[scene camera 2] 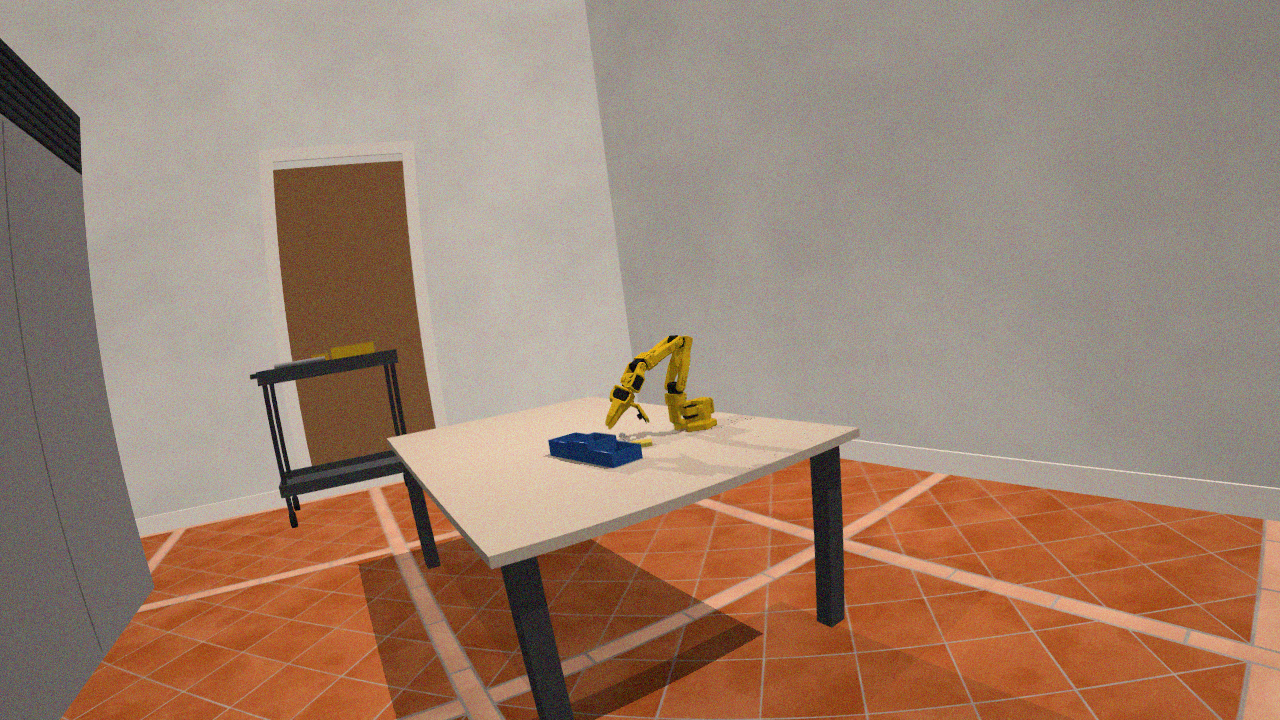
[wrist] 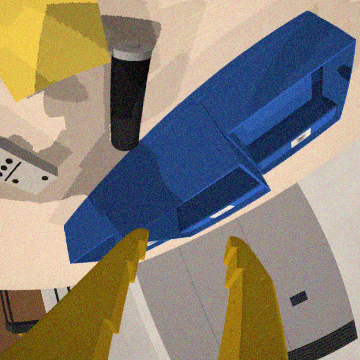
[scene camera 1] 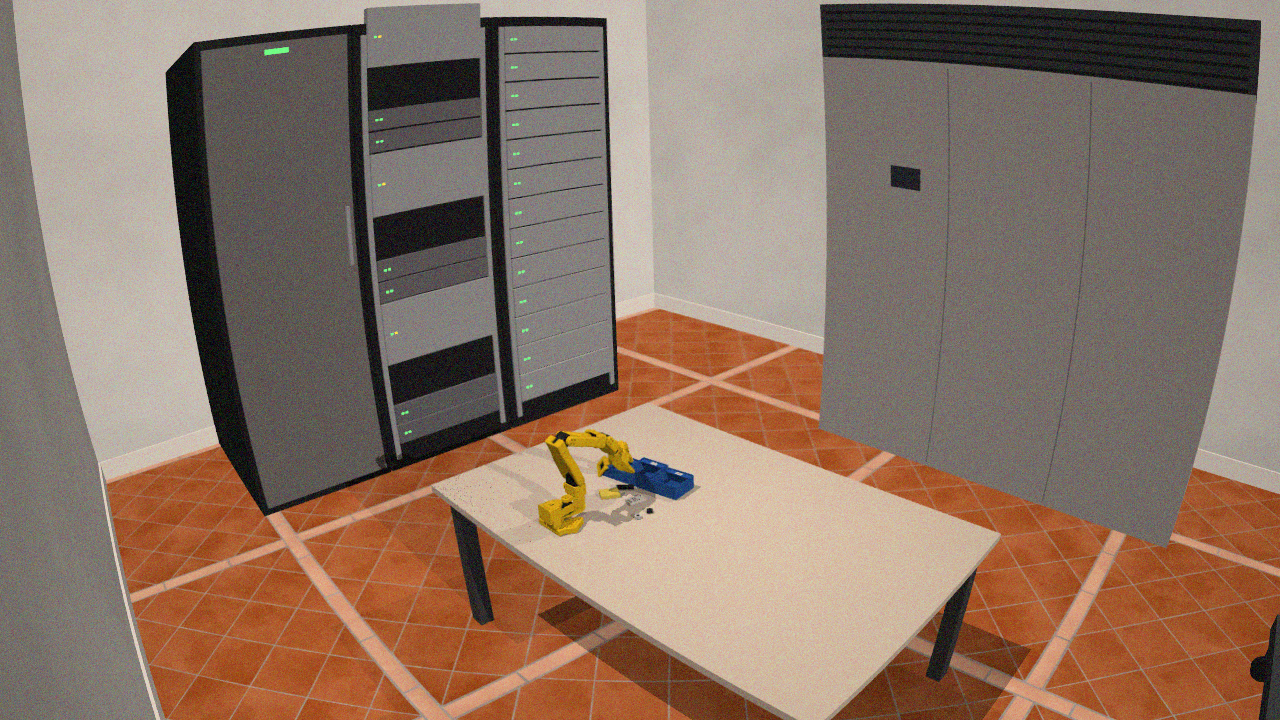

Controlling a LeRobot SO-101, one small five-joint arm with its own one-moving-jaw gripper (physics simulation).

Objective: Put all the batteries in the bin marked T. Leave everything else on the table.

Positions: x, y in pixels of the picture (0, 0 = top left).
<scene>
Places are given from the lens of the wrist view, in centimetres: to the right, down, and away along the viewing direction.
joined blue bins [wrist: 204, 160]: 1, -1, 8
black battery [wrist: 130, 59]: -2, -4, 5
</scene>
